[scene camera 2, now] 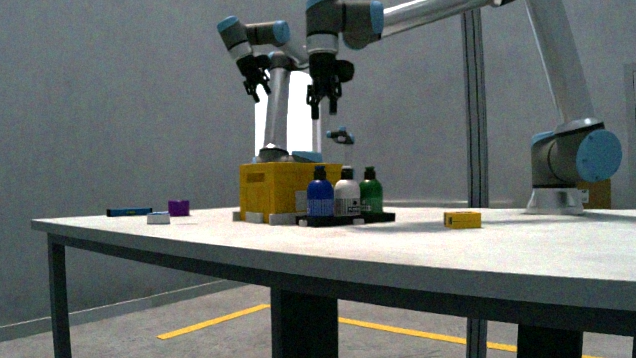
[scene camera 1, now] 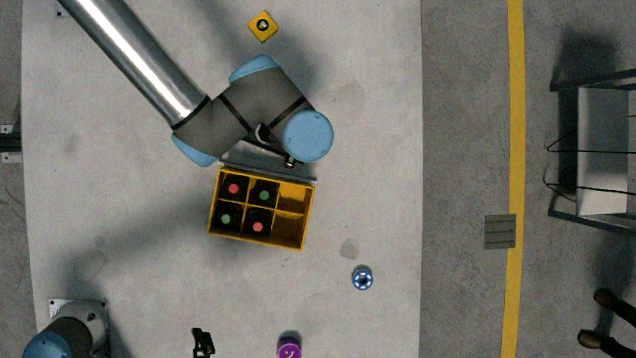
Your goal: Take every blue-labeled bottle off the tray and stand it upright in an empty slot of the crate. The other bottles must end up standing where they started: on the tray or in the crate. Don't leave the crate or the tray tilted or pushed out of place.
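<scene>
A blue bottle (scene camera 2: 320, 196), a white bottle (scene camera 2: 347, 194) and a green bottle (scene camera 2: 371, 194) stand upright on the black tray (scene camera 2: 386, 217); in scene camera 1 the left arm hides them. The yellow crate (scene camera 1: 308, 217) (scene camera 2: 257, 195) stands upright beside the tray. Two red-topped bottles (scene camera 1: 233, 188) (scene camera 1: 257, 227) and two green-topped bottles (scene camera 1: 264, 195) (scene camera 1: 226, 219) are in its slots; the two slots at the picture's right are empty. My left gripper (scene camera 2: 324, 115) is open and empty, pointing down above the bottles and crate. My right gripper (scene camera 2: 263, 96) is open and empty, tilted, high behind the crate.
A yellow box (scene camera 1: 263, 36) (scene camera 2: 462, 220) lies off the tray's side. A blue-and-white round object (scene camera 1: 362, 286) (scene camera 2: 158, 219) and a purple cylinder (scene camera 1: 289, 349) (scene camera 2: 178, 208) are on the crate's other side. A flat blue object (scene camera 2: 129, 212) lies at the far left of scene camera 2.
</scene>
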